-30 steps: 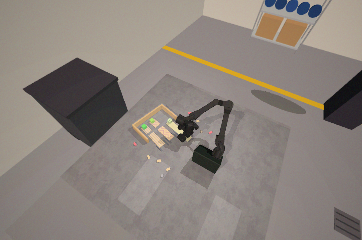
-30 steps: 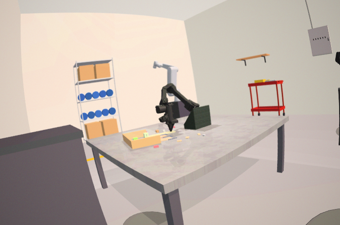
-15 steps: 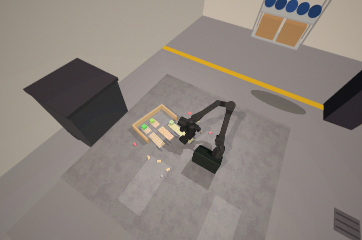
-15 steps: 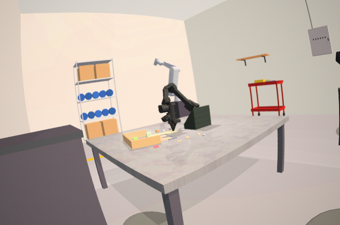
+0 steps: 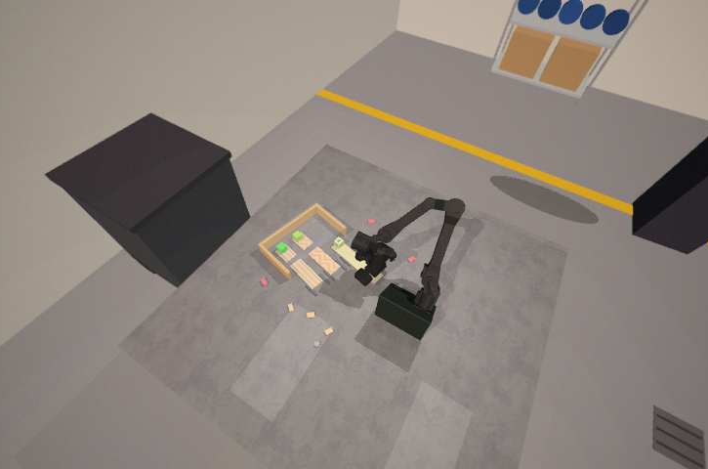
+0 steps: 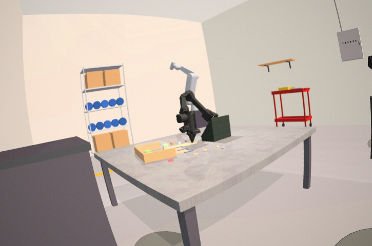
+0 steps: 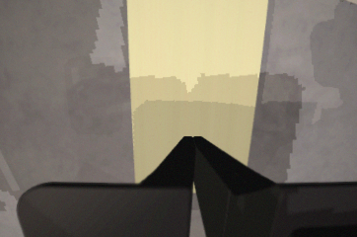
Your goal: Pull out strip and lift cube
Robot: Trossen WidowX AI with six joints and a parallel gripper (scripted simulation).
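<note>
Now: the pale yellow strip 9 cm ahead of my gripper tip and 3 cm to the right of it. Round my gripper tip: light green labelled cube (20 cm ahead, 6 cm to the right, 1 cm above).
</note>
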